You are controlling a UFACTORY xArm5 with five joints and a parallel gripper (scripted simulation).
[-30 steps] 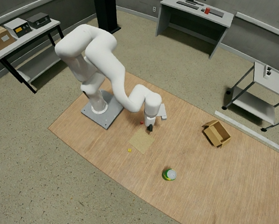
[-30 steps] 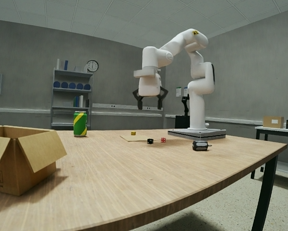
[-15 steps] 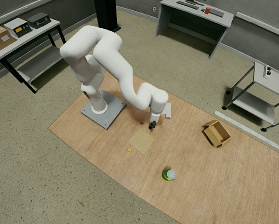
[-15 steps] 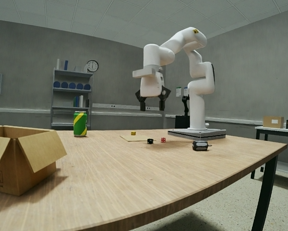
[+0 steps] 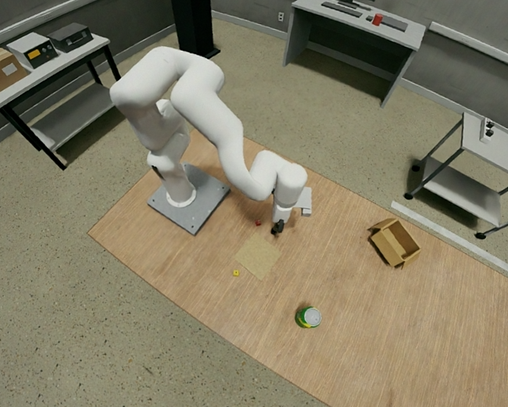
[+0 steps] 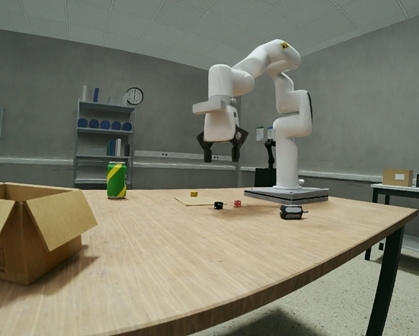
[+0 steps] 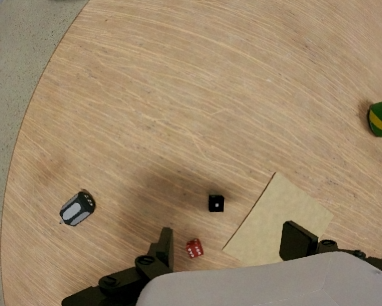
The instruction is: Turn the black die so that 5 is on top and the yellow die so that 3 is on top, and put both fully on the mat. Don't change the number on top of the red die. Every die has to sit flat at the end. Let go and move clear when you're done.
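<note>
The black die lies 140 mm below my hand. From my hand the other things lie so: small black device: 180 mm to the left, 130 mm below, 120 mm behind; tan mat: 140 mm below, 120 mm to the right; red die: 140 mm below, 70 mm behind, 10 mm to the right.
</note>
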